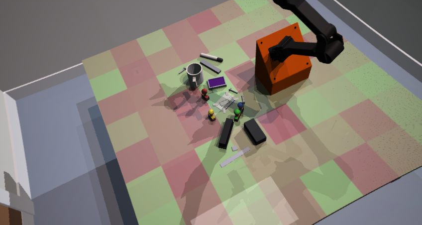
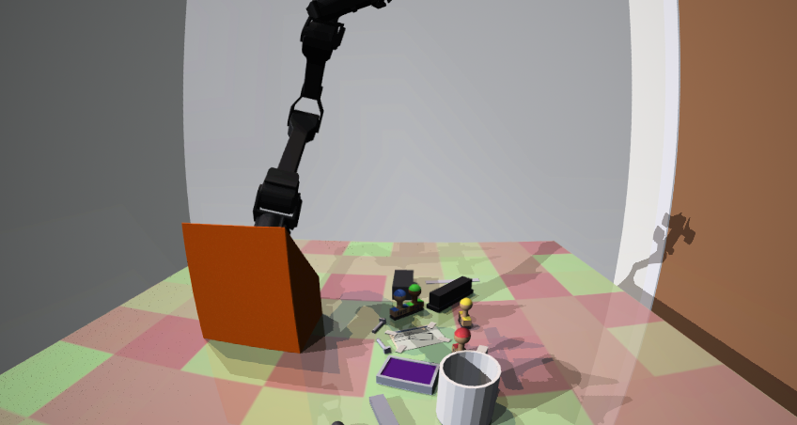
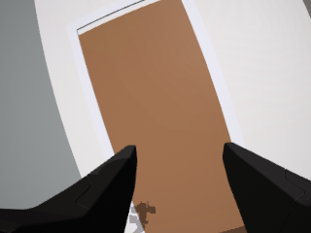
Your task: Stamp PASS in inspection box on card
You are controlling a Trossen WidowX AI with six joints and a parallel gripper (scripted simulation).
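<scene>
Now: gripper tip 690 mm above the green-knobbed stamp and 40 mm to the right of it. Round my gripper tip: blue stamp 690 mm below, 30 mm behind, 20 mm to the left; then red-knobbed stamp 690 mm below, 140 mm to the right, 80 mm ahead; then yellow-knobbed stamp 690 mm below, 100 mm ahead, 20 mm to the right.
</scene>
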